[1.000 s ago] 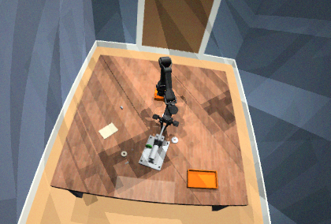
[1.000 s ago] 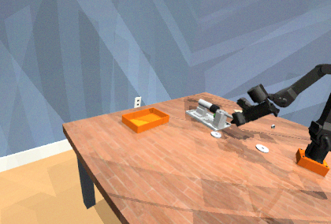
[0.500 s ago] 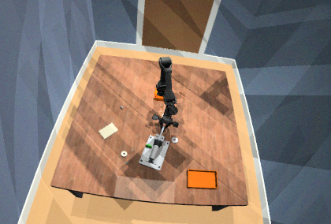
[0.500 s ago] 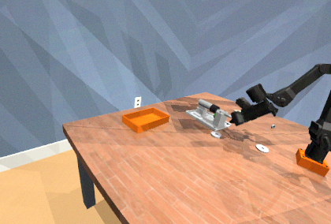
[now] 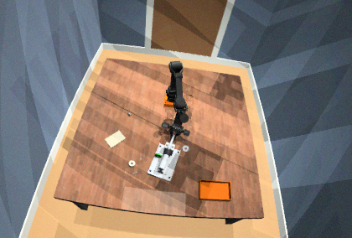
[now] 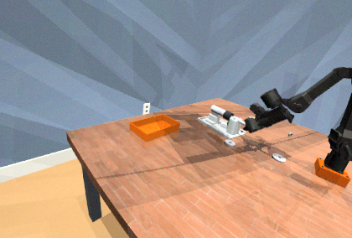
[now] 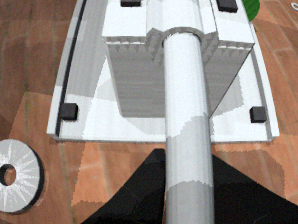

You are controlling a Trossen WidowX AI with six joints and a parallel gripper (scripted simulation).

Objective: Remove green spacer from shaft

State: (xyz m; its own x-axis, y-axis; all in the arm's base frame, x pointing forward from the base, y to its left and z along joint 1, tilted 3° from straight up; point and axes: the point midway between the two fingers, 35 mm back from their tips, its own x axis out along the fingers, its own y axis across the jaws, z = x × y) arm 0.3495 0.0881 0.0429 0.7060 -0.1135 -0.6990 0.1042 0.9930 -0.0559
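The grey shaft lies 6 cm ahead of my gripper tip, 2 cm above it and 1 cm to the right of it. The rest, counted from my gripper tip: green spacer (11 cm ahead, 6 cm to the right, 3 cm below); grey washer (10 cm to the left, 5 cm below); small part (26 cm ahead, 17 cm to the right, 5 cm below).
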